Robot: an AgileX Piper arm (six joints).
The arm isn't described. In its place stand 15 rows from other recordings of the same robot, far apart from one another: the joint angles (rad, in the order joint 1, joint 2, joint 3, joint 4, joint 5, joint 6), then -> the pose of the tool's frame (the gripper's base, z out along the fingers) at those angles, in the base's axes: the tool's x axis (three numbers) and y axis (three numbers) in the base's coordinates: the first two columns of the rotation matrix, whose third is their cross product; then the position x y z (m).
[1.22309, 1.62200, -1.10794, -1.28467, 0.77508, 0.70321] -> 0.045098 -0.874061 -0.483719 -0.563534 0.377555 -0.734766 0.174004 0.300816 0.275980
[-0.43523, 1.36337, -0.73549, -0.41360, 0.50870, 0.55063] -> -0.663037 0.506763 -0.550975 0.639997 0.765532 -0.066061 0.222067 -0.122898 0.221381
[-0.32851, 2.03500, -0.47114, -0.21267, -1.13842, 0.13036] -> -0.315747 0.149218 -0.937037 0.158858 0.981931 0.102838 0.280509 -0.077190 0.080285
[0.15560, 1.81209, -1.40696, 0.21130, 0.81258, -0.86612] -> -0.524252 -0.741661 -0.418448 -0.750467 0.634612 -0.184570 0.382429 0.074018 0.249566
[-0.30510, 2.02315, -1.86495, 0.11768, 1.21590, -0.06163] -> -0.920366 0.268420 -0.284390 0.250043 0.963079 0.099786 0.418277 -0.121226 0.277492
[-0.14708, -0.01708, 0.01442, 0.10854, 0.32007, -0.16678] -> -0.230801 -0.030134 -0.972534 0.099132 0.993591 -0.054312 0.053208 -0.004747 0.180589
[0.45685, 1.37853, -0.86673, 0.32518, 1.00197, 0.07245] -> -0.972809 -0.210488 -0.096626 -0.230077 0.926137 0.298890 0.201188 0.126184 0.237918
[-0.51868, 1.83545, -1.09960, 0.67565, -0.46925, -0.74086] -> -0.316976 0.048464 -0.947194 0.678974 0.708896 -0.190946 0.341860 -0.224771 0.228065
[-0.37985, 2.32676, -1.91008, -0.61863, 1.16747, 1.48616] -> 0.043769 0.835869 -0.547182 0.995990 -0.079285 -0.041446 0.425867 -0.222286 0.165585
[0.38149, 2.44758, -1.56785, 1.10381, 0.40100, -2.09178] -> 0.048788 -0.842022 -0.537233 -0.933980 0.152163 -0.323308 0.434523 0.208479 0.039926
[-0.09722, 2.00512, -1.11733, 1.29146, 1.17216, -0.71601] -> -0.980474 0.196615 0.003513 0.092632 0.446031 0.890211 0.358398 0.046043 0.156807
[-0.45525, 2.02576, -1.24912, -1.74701, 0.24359, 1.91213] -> -0.438610 0.386898 -0.811130 0.675863 0.736895 -0.013977 0.382846 -0.211480 0.163959
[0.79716, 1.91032, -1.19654, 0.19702, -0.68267, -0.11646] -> 0.009300 0.062332 -0.998012 -0.624482 0.779861 0.042888 0.313163 0.304535 0.251396
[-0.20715, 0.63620, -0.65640, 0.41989, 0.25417, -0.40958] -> -0.122687 0.024043 -0.992154 0.104856 0.994425 0.011132 0.131633 -0.018133 0.359254
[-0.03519, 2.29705, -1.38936, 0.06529, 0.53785, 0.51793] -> -0.804915 0.571384 -0.160100 0.553956 0.820272 0.142431 0.422573 -0.011833 0.051185
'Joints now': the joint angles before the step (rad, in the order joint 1, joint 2, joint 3, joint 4, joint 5, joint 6). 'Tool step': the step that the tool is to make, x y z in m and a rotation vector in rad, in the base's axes. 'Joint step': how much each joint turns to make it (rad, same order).
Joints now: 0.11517, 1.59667, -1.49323, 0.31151, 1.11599, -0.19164
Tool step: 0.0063, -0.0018, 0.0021, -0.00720, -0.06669, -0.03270
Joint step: -0.00002, 0.00071, 0.00025, -0.02057, -0.07315, 0.01333
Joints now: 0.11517, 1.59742, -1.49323, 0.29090, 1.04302, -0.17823
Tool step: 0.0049, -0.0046, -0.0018, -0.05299, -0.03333, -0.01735
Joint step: -0.00015, 0.00651, -0.00013, -0.06167, -0.03698, 0.01069
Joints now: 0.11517, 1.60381, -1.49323, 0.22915, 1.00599, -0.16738
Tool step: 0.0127, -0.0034, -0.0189, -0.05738, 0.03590, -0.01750
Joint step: 0.00016, 0.05269, 0.00008, -0.06339, -0.01426, 0.02118
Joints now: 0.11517, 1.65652, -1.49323, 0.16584, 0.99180, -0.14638
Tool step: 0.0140, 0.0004, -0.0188, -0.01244, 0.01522, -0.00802
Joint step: -0.00007, 0.05576, 0.00001, -0.01153, -0.04015, 0.00319
